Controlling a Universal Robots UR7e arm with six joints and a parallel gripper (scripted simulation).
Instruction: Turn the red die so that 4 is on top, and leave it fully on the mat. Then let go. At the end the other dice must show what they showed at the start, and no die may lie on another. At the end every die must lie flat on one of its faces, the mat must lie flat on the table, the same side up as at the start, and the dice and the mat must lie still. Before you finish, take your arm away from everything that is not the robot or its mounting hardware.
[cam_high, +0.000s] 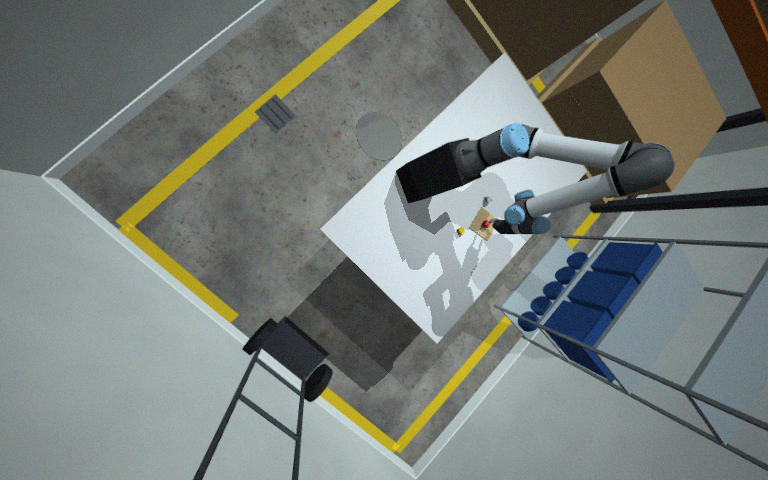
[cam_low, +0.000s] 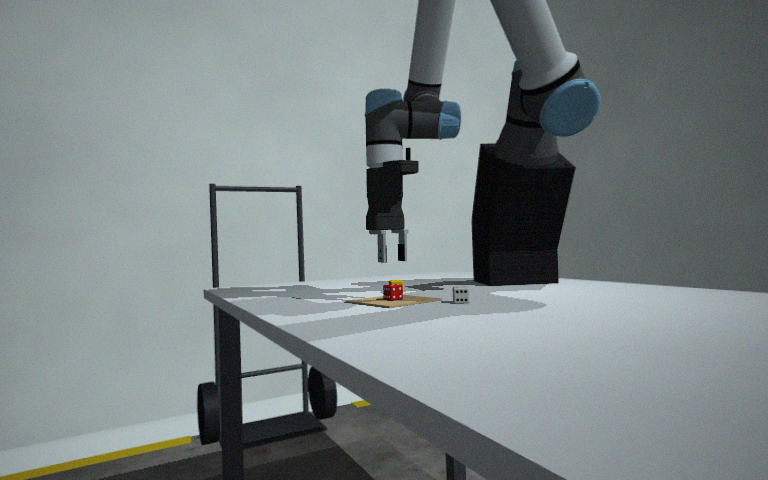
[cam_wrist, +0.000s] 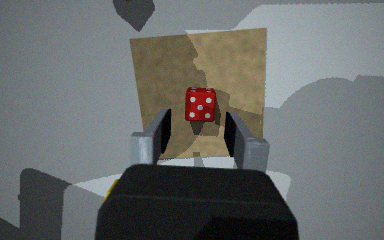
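Now: hand 80 mm above the red die. Round my hand: yellow die 140 mm to the right, 80 mm below, 80 mm behind; white die 110 mm to the left, 90 mm behind, 80 mm below; tan mat 100 mm below.
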